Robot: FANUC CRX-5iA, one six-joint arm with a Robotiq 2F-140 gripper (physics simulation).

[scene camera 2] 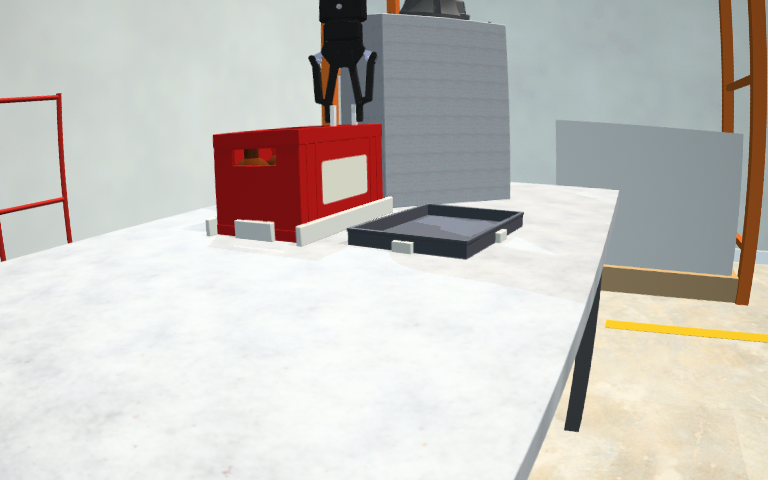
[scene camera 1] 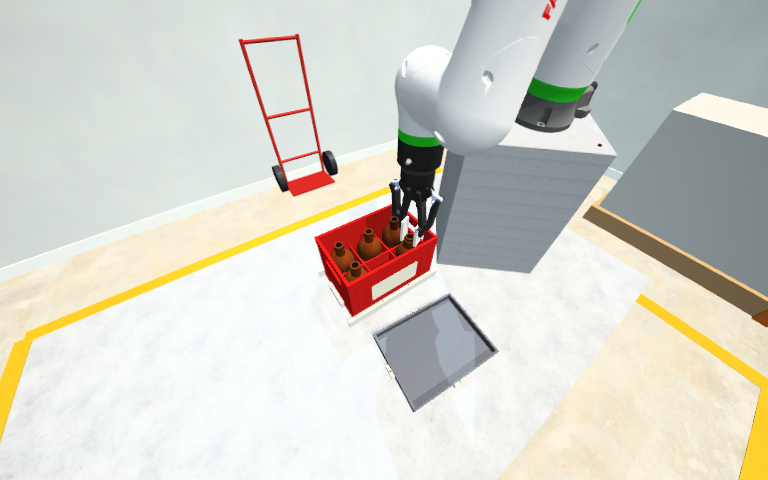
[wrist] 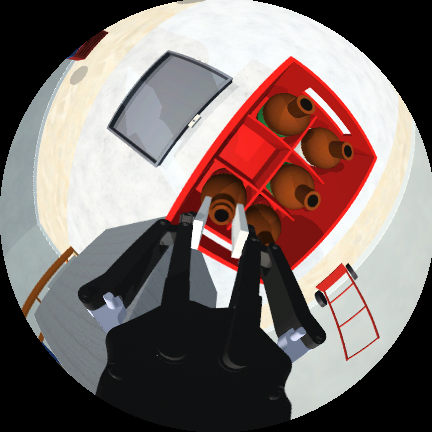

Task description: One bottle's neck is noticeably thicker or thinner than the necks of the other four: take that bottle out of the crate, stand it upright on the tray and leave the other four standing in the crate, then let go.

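Places are measured from the arm's base along level axes (x back, y right, z up), in metres.
Where they show: gripper, fingertip midpoint: (scene camera 1: 409, 240) (wrist: 221, 210); arm's base, origin of the base link: (scene camera 2: 429, 18) (scene camera 1: 537, 115).
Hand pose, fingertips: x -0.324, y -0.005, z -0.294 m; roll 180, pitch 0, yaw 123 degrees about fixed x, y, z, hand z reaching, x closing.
Note:
Things, the pixels of their top centre, and the offset from my fingertips. "spot": a spot on its surface instead.
- red crate, middle of its top: (wrist: 296, 181) (scene camera 2: 300, 127) (scene camera 1: 376, 237) dx -0.093, dy +0.022, dz +0.031 m
- bottle, middle of its top: (wrist: 221, 215) (scene camera 1: 410, 236) dx -0.002, dy -0.001, dz +0.019 m
- tray, surface spot: (scene camera 2: 453, 226) spot: dx -0.003, dy -0.236, dz -0.139 m
- front compartment, surface spot: (wrist: 247, 150) spot: dx -0.086, dy -0.022, dz -0.136 m
The red crate (scene camera 1: 362, 298) (scene camera 2: 257, 195) (wrist: 350, 182) holds five brown bottles standing in its compartments. My gripper (scene camera 1: 410, 234) (scene camera 2: 343, 114) (wrist: 221, 210) is shut on the neck of the bottle (scene camera 1: 405, 246) (wrist: 223, 190) in the front row, at the end by the grey pedestal. This neck shows a wide collar below the mouth. The bottle's body is inside its compartment. The other bottles are one (scene camera 1: 391, 234) (wrist: 264, 222) beside it, partly hidden by a finger in the wrist view, and three more (scene camera 1: 369, 245) (scene camera 1: 340, 257) (scene camera 1: 355, 271). The tray (scene camera 1: 430, 356) (scene camera 2: 453, 226) (wrist: 175, 100) is empty.
One front compartment (wrist: 247, 150) is empty, next to the held bottle's. Pale rails (scene camera 2: 345, 220) stand around the crate's foot. The tall grey pedestal (scene camera 1: 498, 209) (scene camera 2: 444, 113) stands close to the crate. A red hand truck (scene camera 1: 310, 183) stands by the wall.

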